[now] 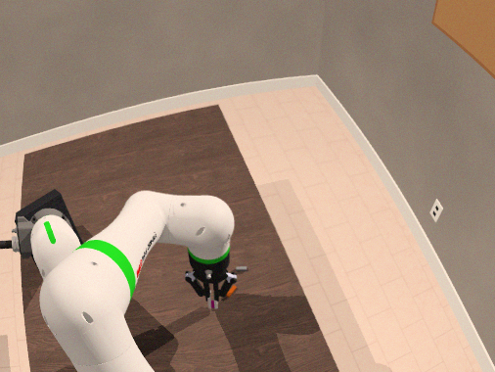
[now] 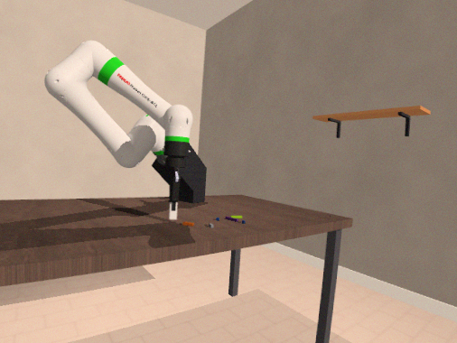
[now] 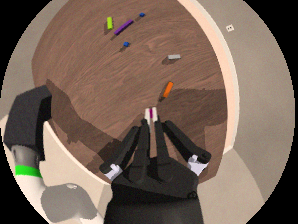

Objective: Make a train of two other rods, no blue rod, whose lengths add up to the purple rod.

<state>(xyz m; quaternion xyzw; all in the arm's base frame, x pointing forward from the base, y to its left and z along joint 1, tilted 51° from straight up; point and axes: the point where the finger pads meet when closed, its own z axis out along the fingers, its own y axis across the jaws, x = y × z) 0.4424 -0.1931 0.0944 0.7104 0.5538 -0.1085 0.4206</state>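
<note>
The orange rod lies 70 mm ahead of my hand, 30 mm to the left of it and 40 mm below it. From my hand the other things lie so: magenta rod: 30 mm below; then purple rod: 70 mm ahead, 240 mm to the left, 40 mm below; then grey rod: 130 mm ahead, 90 mm to the left, 40 mm below.
</note>
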